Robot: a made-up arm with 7 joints. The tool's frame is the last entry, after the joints. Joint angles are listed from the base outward. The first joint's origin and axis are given. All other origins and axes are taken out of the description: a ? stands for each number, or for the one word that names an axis. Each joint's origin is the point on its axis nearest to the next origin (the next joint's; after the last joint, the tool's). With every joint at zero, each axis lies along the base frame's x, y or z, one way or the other. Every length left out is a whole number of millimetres.
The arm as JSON. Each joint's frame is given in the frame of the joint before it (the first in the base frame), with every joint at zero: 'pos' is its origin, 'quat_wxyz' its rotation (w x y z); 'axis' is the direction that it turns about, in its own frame. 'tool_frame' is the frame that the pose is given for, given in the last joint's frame.
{
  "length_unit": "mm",
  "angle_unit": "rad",
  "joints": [
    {
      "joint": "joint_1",
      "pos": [
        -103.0,
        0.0,
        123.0
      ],
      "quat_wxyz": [
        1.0,
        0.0,
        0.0,
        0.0
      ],
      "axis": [
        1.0,
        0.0,
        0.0
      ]
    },
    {
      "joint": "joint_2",
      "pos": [
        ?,
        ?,
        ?
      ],
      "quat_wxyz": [
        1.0,
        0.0,
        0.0,
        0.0
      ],
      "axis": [
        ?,
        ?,
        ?
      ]
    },
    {
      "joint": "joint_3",
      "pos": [
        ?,
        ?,
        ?
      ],
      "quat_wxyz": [
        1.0,
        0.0,
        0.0,
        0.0
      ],
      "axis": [
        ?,
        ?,
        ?
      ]
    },
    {
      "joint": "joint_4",
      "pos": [
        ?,
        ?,
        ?
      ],
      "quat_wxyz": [
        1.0,
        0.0,
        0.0,
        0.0
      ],
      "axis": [
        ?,
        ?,
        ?
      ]
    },
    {
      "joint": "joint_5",
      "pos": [
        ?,
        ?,
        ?
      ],
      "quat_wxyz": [
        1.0,
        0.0,
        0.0,
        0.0
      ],
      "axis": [
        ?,
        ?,
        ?
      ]
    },
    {
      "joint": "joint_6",
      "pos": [
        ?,
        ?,
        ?
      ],
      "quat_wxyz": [
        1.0,
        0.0,
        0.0,
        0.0
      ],
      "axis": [
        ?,
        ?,
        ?
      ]
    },
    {
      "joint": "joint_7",
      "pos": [
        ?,
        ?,
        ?
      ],
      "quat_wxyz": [
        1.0,
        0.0,
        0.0,
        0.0
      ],
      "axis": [
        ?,
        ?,
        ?
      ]
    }
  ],
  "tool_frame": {
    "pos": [
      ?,
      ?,
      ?
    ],
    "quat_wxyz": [
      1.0,
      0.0,
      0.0,
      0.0
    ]
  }
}
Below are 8 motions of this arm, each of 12 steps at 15 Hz.
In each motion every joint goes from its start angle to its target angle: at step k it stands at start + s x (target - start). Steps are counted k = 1, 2, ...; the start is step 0. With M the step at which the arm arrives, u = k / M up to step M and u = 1 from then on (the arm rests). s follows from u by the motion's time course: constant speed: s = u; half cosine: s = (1 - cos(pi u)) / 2; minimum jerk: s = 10 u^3 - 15 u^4 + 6 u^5.
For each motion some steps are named. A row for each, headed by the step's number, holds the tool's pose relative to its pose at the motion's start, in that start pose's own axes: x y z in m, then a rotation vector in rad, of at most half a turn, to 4 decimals.
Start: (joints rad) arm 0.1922 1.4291 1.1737 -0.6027 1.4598 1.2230 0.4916
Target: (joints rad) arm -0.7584 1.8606 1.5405 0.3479 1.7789 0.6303 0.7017
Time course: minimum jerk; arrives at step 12
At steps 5, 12:
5: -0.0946 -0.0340 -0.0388 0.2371 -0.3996 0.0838
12: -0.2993 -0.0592 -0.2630 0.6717 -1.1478 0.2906

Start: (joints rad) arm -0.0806 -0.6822 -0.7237 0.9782 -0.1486 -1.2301 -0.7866
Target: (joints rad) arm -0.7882 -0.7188 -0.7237 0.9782 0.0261 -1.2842 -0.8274
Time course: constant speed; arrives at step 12
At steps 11, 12:
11: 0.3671 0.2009 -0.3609 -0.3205 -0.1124 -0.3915
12: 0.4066 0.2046 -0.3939 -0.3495 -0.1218 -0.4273

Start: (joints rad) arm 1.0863 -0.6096 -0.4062 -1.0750 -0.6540 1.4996 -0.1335
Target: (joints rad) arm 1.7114 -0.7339 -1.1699 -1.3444 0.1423 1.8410 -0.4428
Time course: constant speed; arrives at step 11
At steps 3, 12:
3: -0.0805 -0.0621 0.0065 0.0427 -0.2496 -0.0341
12: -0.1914 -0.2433 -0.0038 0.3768 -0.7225 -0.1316

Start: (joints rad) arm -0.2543 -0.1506 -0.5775 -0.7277 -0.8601 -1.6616 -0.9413
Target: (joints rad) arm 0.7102 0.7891 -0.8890 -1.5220 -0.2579 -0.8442 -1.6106
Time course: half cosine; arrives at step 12
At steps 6, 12:
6: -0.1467 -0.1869 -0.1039 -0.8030 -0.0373 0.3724
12: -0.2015 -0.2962 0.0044 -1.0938 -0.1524 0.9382

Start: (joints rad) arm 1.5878 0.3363 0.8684 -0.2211 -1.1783 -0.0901 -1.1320
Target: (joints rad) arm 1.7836 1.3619 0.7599 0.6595 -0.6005 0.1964 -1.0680
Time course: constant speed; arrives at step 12
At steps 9, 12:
9: -0.1284 -0.1120 -0.0264 0.6997 -0.5158 -0.0171
12: -0.1719 -0.1313 -0.0506 0.9477 -0.6194 -0.1363

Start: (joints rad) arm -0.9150 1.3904 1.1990 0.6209 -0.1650 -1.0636 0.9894
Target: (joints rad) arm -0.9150 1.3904 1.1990 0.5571 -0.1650 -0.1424 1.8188
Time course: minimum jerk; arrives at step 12
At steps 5, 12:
5: -0.0494 0.0229 -0.0824 -0.1239 0.2716 0.2876
12: -0.1618 -0.0062 -0.1458 -0.1402 0.8714 0.7856

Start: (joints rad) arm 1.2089 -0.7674 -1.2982 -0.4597 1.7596 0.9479 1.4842
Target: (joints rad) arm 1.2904 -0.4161 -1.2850 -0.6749 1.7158 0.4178 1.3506
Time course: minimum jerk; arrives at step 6
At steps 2, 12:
2: -0.0361 0.0251 0.0241 -0.0096 -0.1392 -0.0287
12: -0.2094 0.1195 0.0741 -0.0108 -0.6692 -0.1107

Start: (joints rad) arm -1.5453 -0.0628 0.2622 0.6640 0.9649 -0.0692 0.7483
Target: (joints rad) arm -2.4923 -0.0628 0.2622 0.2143 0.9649 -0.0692 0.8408
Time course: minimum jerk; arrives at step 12
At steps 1, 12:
1: -0.0002 0.0027 -0.0017 -0.0021 0.0010 0.0019
12: -0.2155 0.3939 -0.4094 -0.3971 0.1604 0.3986

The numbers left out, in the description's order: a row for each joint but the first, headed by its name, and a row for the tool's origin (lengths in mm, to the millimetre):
joint_2: xyz 0.0 235.0 -33.0, axis 0.0 -1.0 0.0
joint_3: xyz -309.0 0.0 17.0, axis 0.0 0.0 -1.0
joint_4: xyz -104.0 51.0 0.0, axis -1.0 0.0 0.0
joint_5: xyz 0.0 55.0 120.0, axis 0.0 -1.0 0.0
joint_6: xyz 56.0 0.0 217.0, axis -1.0 0.0 0.0
joint_7: xyz 0.0 155.0 145.0, axis 0.0 0.0 1.0
tool: xyz 62.0 244.0 0.0

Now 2 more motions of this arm.
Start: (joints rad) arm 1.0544 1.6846 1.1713 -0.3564 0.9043 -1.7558 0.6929
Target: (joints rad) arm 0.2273 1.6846 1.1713 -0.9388 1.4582 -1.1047 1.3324
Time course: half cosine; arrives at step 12
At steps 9, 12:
9: -0.0540 -0.2354 0.4535 -0.1060 -0.2494 0.5079
12: -0.0611 -0.3077 0.4870 -0.1756 -0.2662 0.5419

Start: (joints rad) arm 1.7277 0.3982 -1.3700 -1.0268 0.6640 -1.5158 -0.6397
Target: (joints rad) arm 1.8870 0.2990 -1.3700 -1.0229 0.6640 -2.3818 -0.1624
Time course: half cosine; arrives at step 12
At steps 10, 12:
10: 0.0146 -0.1944 0.2555 0.8624 0.4104 0.5182
12: 0.0233 -0.2166 0.2651 0.9314 0.4292 0.5492

